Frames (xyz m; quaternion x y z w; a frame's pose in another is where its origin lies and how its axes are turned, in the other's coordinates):
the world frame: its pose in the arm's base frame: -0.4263 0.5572 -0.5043 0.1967 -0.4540 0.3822 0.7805
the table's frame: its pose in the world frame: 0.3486 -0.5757 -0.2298 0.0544 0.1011 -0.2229 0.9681
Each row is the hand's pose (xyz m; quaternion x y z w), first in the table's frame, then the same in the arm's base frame.
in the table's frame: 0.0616 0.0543 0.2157 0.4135 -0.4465 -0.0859 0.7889
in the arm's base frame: 0.1815 0.4016 -0.0978 0.7281 -0.4997 0.1050 0.4574
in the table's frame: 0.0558 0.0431 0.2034 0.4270 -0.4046 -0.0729 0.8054
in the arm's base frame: 0.1886 0.4004 -0.1138 0.7309 -0.4685 0.1368 0.4771
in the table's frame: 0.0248 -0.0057 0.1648 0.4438 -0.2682 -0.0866 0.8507
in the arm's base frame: 0.2103 0.3835 -0.1777 0.7302 -0.3543 0.1809 0.5555
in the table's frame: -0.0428 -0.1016 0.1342 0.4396 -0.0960 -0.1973 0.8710
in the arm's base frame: 0.2311 0.3190 -0.2782 0.7238 -0.1778 0.1385 0.6521
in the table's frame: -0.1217 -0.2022 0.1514 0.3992 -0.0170 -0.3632 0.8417
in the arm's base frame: 0.2286 0.2168 -0.3569 0.7099 -0.0606 -0.0025 0.7017
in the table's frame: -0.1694 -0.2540 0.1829 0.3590 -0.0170 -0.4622 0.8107
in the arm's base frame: 0.2139 0.1475 -0.3874 0.6948 -0.0319 -0.1086 0.7102
